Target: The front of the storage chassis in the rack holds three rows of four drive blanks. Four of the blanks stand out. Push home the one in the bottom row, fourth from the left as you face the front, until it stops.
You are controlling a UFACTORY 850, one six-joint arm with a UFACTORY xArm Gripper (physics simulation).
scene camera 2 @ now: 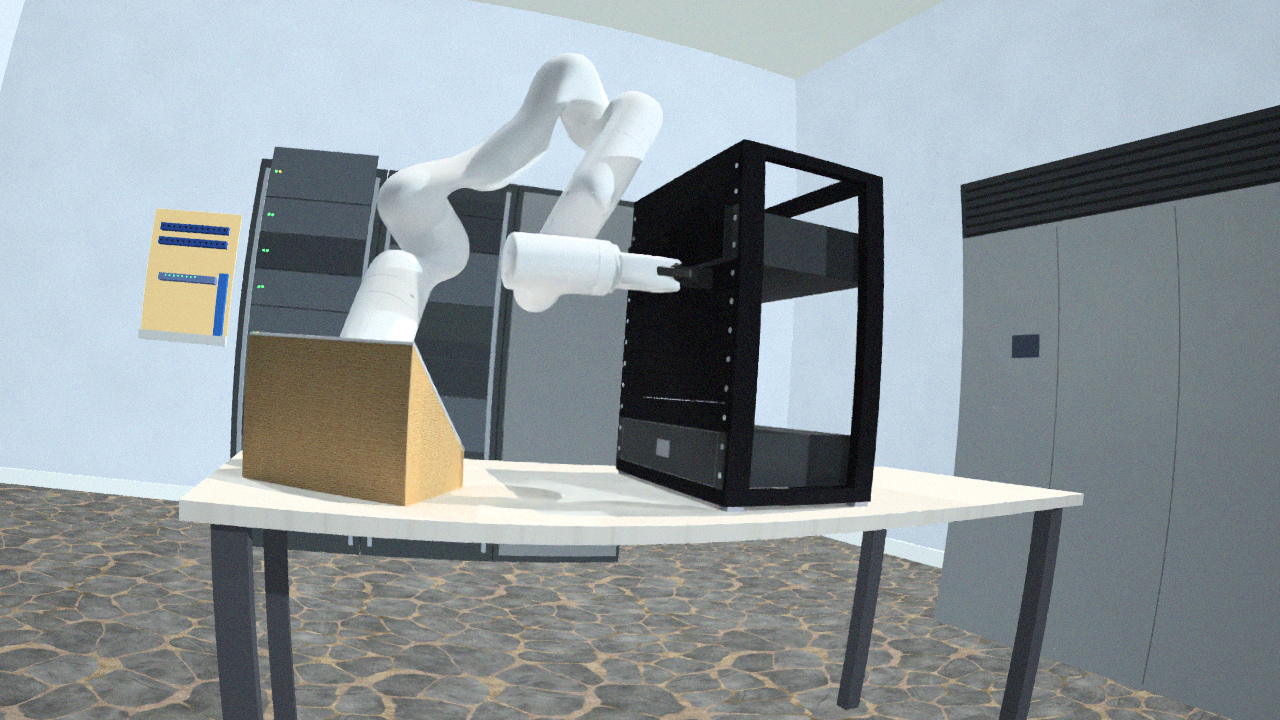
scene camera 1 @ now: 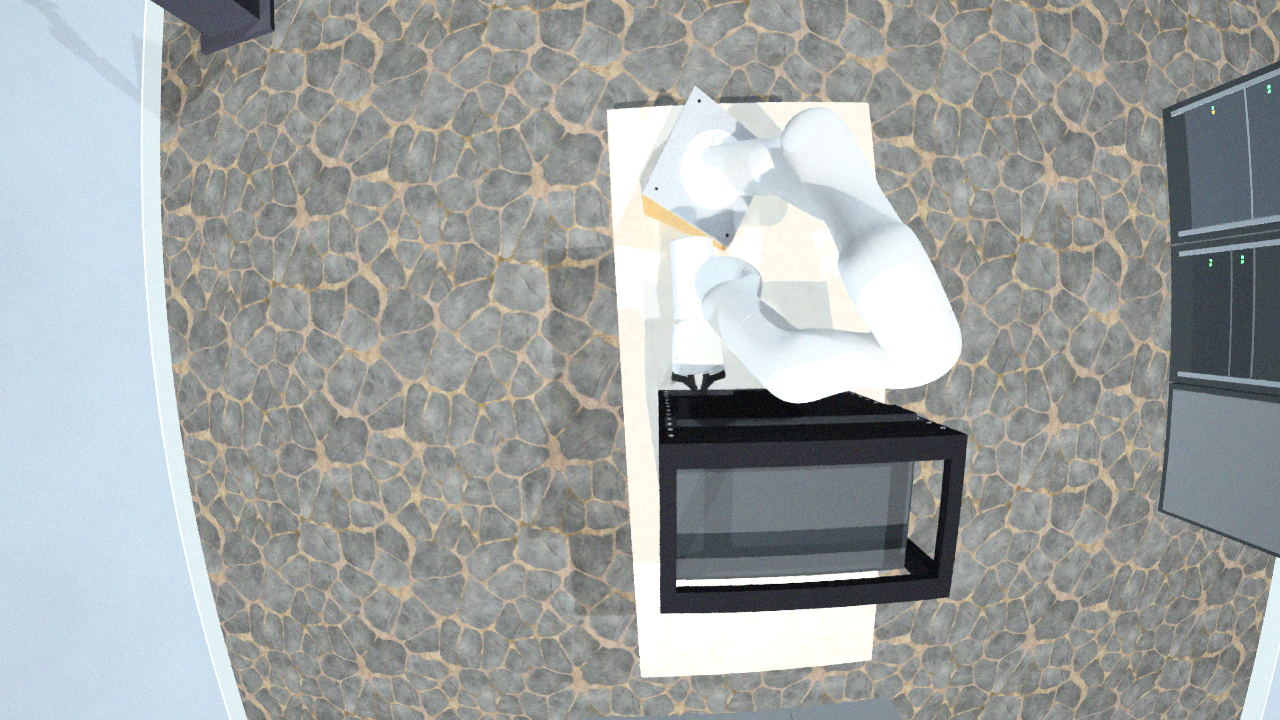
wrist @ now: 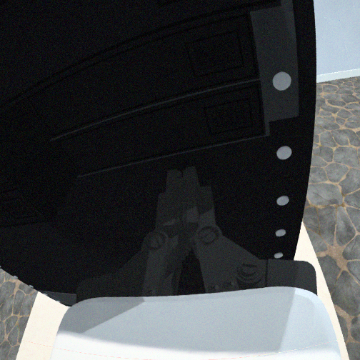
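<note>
The storage chassis [scene camera 2: 805,248] sits in the upper part of the black rack [scene camera 2: 748,358] [scene camera 1: 805,447]. In the wrist view its front is very dark. The right-hand blank of the bottom row [wrist: 231,116] shows faintly below another blank [wrist: 215,53], beside the chassis's grey right ear [wrist: 280,102]. How far each blank stands out is too dark to tell. My gripper [scene camera 1: 698,386] [scene camera 2: 689,273] [wrist: 186,184] is shut and empty, pointing at the rack front near its right side. In the wrist view its fingertips appear just below the bottom row's lower edge line; whether they touch anything is unclear.
A lower chassis [scene camera 2: 671,449] sits at the rack's bottom. The rack's side post with round holes [wrist: 300,165] stands right of the fingers. The arm base stands on a wooden wedge block [scene camera 2: 331,420] on the table [scene camera 2: 537,523]. Grey cabinets [scene camera 2: 1118,402] stand behind.
</note>
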